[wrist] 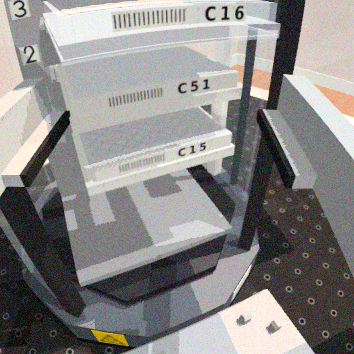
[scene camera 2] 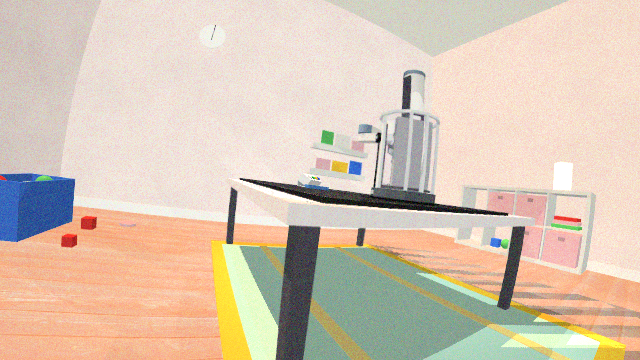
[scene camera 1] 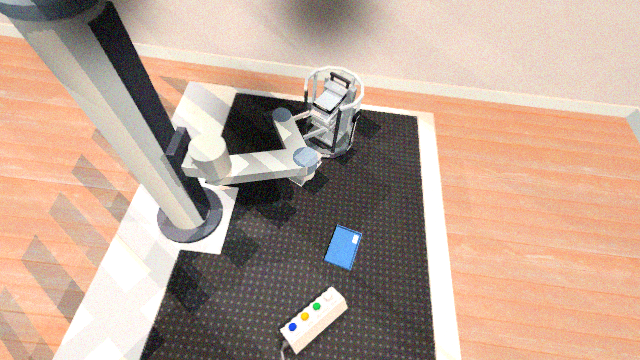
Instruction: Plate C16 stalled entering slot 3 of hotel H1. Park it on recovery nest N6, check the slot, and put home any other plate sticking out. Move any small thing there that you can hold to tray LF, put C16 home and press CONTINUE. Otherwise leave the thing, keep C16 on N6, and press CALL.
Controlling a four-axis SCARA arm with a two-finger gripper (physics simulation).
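Frame: origin at the arm's base, x right, y ahead, z up, level; millimetres.
Where they show: gripper, fingertip midpoint: (wrist: 161, 94) (scene camera 1: 317, 120); arm's base, link origin: (scene camera 1: 191, 214).
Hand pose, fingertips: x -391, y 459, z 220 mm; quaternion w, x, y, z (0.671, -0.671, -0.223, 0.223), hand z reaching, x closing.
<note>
Each offset is from my fingertips to the top centre of the thing. "*": to the spot under its first point.
My gripper (wrist: 161, 94) (scene camera 1: 319, 122) is open and empty, its fingers pointing at the hotel H1 (scene camera 1: 362, 92) (scene camera 2: 402, 194), one on each side of the plate stack in the wrist view. Plate C16 @(* dx +6, dy -11, dz +31 mm) (wrist: 150, 21), with a clear lid, is at the top of the wrist view near the label 3, its front jutting out above the lower plates. Plate C51 @(dx -62, dy +38, dz +1 mm) (wrist: 165, 94) and plate C15 @(dx -62, dy +38, dz -35 mm) (wrist: 170, 156) lie below it. The pale nest N6 @(* dx +65, dy +23, dz -147 mm) (wrist: 260, 306) shows partly at the bottom, with small pins. The inside of slot 3 is hidden. Blue tray LF @(dx +455, dy +165, dz -190 mm) (scene camera 1: 343, 248) (scene camera 2: 316, 187) lies on the mat.
A white button box @(dx +729, dy +82, dz -123 mm) (scene camera 1: 316, 325) (scene camera 2: 309, 181) with blue, yellow, green and white buttons stands beyond the tray. The hotel has dark uprights @(* dx +27, dy +76, dz -104 mm) (wrist: 257, 200) and a round base with a yellow warning label @(* dx -18, dy -56, dz -184 mm) (wrist: 110, 338). The arm's column (scene camera 1: 125, 120) stands at the table's left side.
</note>
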